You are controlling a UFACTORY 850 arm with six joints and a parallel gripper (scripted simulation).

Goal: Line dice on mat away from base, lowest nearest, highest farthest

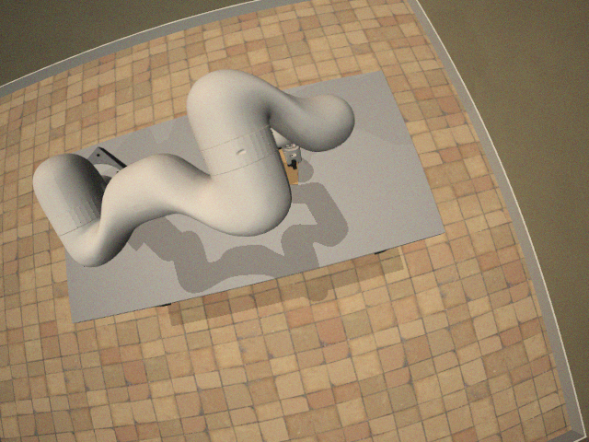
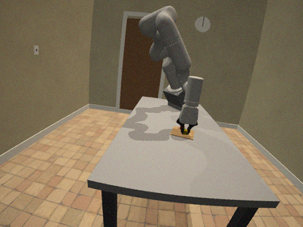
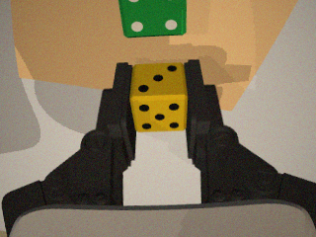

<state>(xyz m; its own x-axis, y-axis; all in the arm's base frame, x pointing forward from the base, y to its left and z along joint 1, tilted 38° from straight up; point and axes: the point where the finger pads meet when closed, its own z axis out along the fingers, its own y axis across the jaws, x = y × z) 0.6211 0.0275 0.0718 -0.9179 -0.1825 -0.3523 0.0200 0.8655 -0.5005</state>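
Right now my hand is 5 cm past the green die and 2 cm above it. Round my hand: red die 10 cm behind, 2 cm below; yellow die 1 cm below; mat 5 cm behind, 4 cm below.
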